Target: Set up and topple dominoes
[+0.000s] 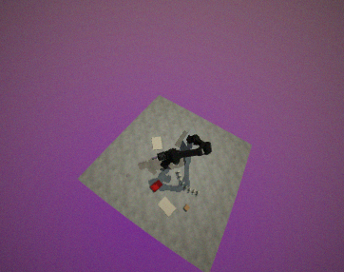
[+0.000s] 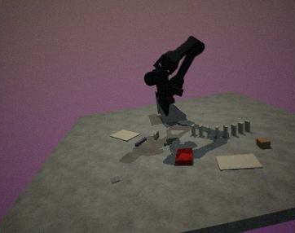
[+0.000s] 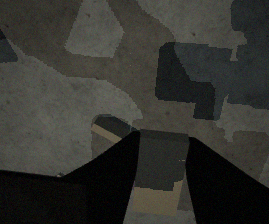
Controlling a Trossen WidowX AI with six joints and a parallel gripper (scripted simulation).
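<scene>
My gripper tip is now 27 cm short of the flat grey piece, 26 cm to the left of it and 12 cm above it. From my gripper tip the other things lie so: purple piece (14 cm to the right, 12 cm below, 2 cm behind); red block (21 cm ahead, 11 cm below, 1 cm to the left); pale flat sheet (21 cm to the right, 15 cm behind, 12 cm below).
</scene>
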